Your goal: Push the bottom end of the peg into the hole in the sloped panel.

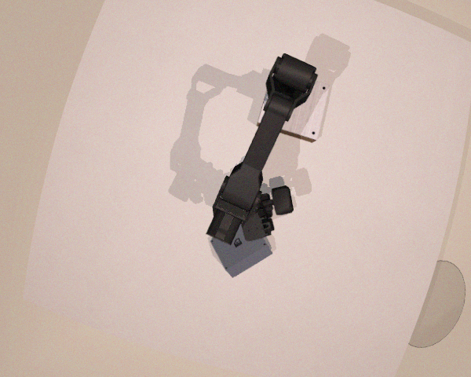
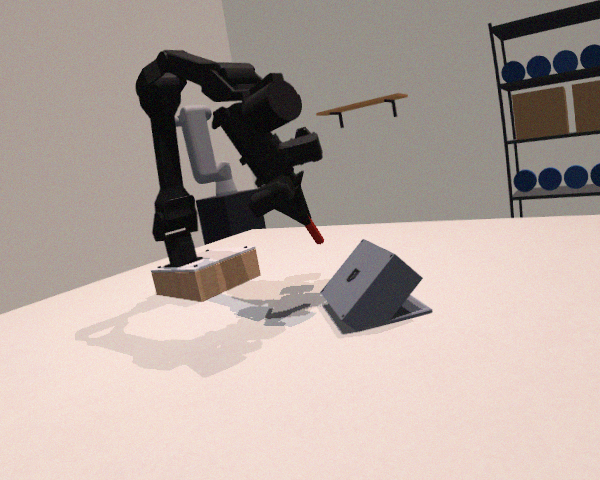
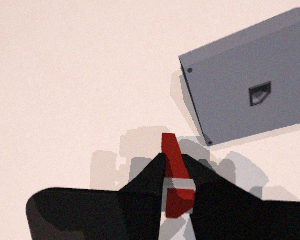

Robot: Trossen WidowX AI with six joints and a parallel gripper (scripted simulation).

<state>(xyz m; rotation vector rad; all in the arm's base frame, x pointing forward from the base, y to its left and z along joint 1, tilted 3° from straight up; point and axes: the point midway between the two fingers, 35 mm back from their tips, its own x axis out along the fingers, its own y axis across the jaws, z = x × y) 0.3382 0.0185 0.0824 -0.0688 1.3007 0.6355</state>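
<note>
Now: the sloped grey panel 110 mm ahead of my gripper tip, 20 mm to the right of it and 90 mm below it. The rest, counted from my gripper tip: red peg: 10 mm to the right, 10 mm above.
</note>
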